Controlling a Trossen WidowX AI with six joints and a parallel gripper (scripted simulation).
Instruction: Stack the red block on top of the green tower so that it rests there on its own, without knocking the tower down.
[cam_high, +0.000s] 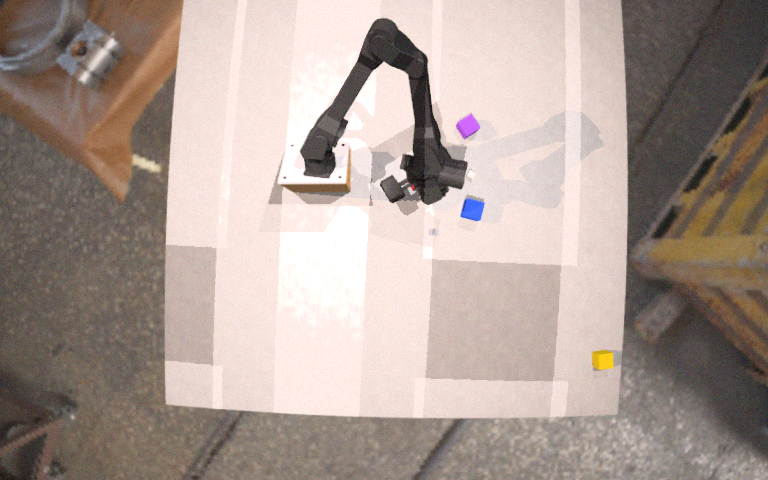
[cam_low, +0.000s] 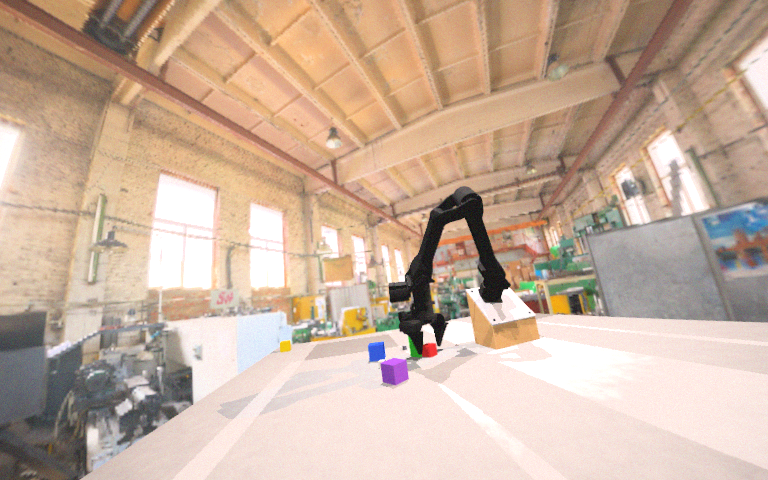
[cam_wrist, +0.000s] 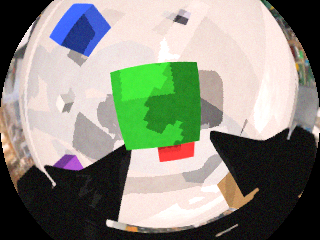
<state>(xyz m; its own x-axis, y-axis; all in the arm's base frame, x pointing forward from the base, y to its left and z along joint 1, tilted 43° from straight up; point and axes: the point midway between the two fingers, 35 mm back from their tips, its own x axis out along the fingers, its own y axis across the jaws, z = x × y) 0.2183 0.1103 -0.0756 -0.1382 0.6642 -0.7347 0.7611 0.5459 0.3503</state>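
Now: the red block 10 mm to the right of my gripper tip. Also, from my gripper tip: purple block 120 mm ahead, 160 mm to the left, 10 mm above; blue block 160 mm ahead, 60 mm to the right, 10 mm above; yellow block 600 mm ahead, 410 mm to the right.
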